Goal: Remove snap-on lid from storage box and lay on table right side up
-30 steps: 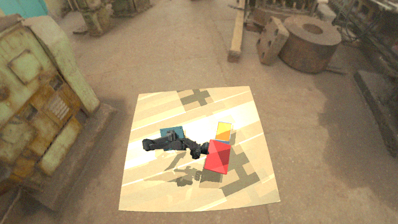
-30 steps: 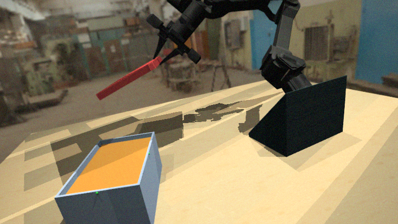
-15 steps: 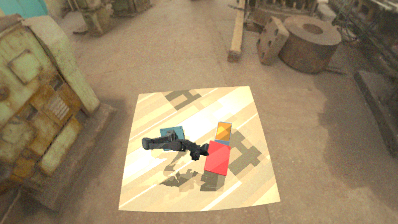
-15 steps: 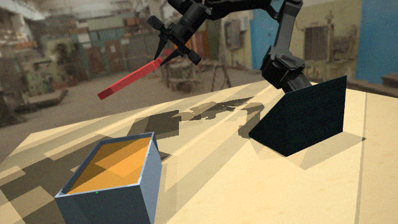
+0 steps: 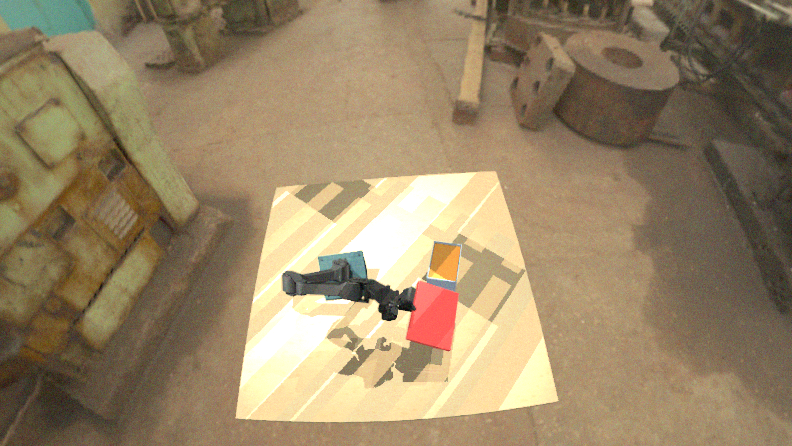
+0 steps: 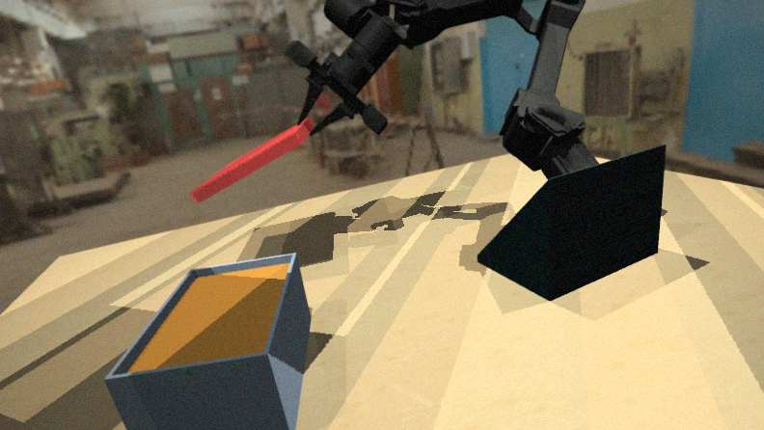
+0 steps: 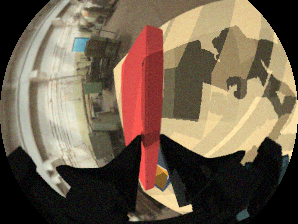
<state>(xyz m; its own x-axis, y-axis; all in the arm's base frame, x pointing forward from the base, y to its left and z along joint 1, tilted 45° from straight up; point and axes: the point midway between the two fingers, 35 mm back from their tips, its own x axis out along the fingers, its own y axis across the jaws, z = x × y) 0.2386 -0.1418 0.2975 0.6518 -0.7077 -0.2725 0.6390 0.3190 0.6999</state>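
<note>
Now: the red lid 7 cm ahead of my gripper tip, 3 cm to the right of it and 2 cm below it. The rest, counted from my gripper tip: storage box (20 cm ahead, 26 cm to the left, 17 cm below).
</note>
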